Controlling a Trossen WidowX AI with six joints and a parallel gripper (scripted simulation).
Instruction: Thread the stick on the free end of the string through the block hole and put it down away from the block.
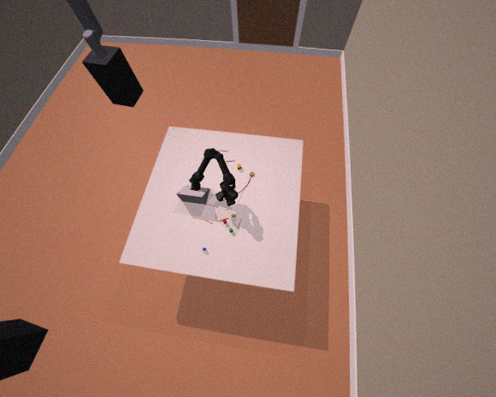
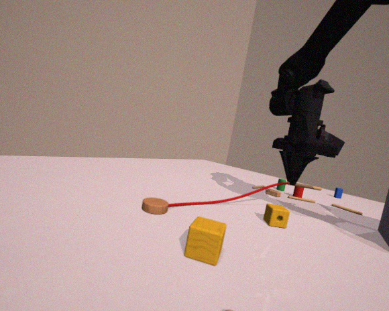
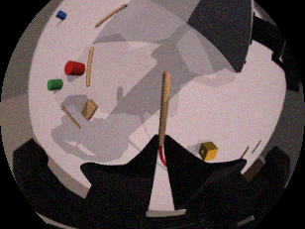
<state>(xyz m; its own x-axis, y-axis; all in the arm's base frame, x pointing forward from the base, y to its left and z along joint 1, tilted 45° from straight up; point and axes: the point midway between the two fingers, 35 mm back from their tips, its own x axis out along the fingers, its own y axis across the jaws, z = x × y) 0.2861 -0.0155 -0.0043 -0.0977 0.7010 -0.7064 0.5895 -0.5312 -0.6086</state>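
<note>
Right now my gripper tip is 12 cm to the left of the short wooden piece, 7 cm short of it and 5 cm above it. Also, from my gripper tip: thin wooden stick 1 cm to the right, 1 cm behind; then green peg 24 cm to the right, 8 cm ahead, 4 cm below; then red peg 18 cm to the right, 4 cm below, 2 cm ahead.
</note>
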